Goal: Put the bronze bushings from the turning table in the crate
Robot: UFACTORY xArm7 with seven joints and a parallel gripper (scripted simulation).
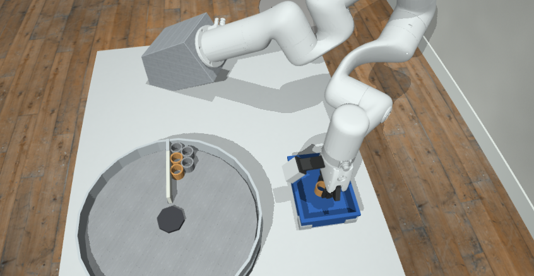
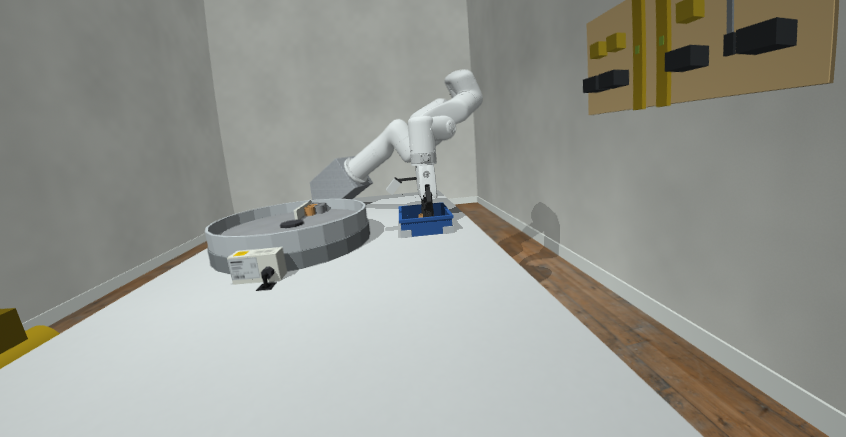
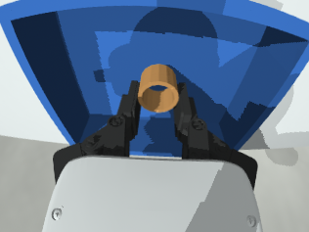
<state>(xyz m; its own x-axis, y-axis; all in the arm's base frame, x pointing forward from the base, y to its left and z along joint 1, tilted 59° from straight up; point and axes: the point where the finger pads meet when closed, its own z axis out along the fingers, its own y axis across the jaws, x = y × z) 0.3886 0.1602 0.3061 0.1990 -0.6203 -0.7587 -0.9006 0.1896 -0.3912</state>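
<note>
Now: the blue crate 1 cm to the right of my hand and 1 cm below it. Also, from my hand: turning table: 37 cm to the right, 12 cm ahead, 1 cm above.
</note>
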